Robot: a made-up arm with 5 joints.
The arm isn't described. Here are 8 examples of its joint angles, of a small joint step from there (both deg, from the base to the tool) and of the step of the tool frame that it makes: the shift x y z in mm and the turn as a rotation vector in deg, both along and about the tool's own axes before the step.
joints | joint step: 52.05 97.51 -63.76 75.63 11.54 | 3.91 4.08 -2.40 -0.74 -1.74
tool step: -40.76 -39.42 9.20 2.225 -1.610 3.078
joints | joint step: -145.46 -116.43 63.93 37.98 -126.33 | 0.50 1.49 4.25 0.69 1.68
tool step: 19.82 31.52 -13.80 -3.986 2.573 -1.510
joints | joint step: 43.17 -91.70 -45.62 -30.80 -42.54 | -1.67 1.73 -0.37 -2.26 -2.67
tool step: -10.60 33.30 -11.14 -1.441 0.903 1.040
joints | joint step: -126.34 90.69 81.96 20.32 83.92 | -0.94 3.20 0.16 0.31 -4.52
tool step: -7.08 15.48 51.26 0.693 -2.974 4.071
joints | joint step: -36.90 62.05 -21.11 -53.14 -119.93 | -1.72 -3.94 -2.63 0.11 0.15
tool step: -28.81 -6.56 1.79 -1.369 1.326 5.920
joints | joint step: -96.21 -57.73 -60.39 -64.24 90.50 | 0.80 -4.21 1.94 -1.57 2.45
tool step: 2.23 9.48 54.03 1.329 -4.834 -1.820
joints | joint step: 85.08 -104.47 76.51 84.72 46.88 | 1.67 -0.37 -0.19 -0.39 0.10
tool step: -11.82 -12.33 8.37 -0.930 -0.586 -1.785
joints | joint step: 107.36 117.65 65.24 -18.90 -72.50 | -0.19 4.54 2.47 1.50 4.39
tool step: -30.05 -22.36 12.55 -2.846 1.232 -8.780
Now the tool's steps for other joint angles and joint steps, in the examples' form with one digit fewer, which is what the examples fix.
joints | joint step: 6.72 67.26 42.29 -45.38 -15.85 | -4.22 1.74 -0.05 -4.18 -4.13
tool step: -7.7 62.0 -40.6 -3.12 5.65 6.09
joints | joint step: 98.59 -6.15 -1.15 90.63 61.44 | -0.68 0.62 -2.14 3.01 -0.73
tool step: 16.7 -20.1 -14.4 1.29 2.85 -1.60
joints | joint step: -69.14 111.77 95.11 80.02 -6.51 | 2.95 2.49 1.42 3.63 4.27
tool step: -17.5 -28.3 19.5 3.62 -3.79 -0.87
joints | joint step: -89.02 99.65 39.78 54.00 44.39 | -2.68 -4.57 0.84 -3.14 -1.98
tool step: 28.3 49.3 -47.8 -4.49 1.98 2.64
